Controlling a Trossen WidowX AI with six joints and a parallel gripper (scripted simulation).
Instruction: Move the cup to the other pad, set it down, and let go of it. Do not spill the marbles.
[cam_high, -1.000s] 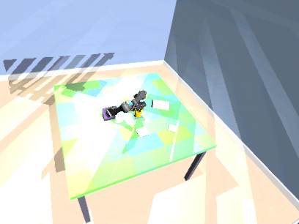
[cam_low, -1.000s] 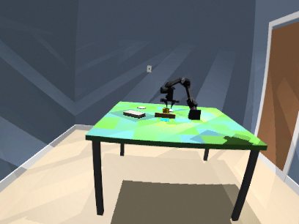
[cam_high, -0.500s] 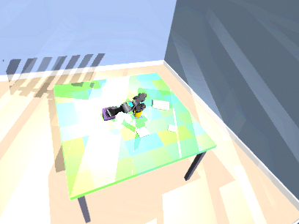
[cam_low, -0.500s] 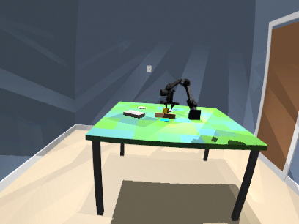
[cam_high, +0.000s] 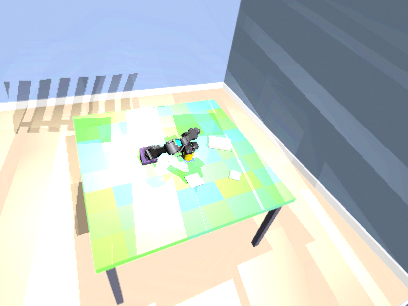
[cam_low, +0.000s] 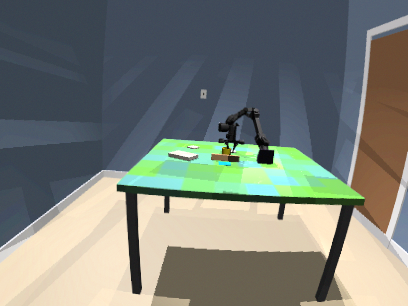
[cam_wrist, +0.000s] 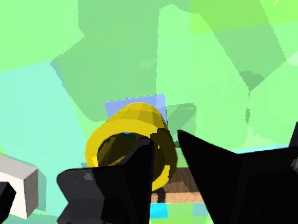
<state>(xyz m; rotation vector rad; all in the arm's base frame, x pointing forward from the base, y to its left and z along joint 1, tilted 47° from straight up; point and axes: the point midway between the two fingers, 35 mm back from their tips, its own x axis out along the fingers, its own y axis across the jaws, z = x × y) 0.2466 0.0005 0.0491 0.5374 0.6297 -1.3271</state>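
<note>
Now: gripper tip 30 mm short of the blue pad, 10 mm to the right of it and 50 mm above it. Round my gripper tip: yellow cup (30 mm ahead); then wooden bar (30 mm ahead, 90 mm to the left, 30 mm below); then cyan pad (30 mm ahead, 180 mm to the left, 50 mm below).
</note>
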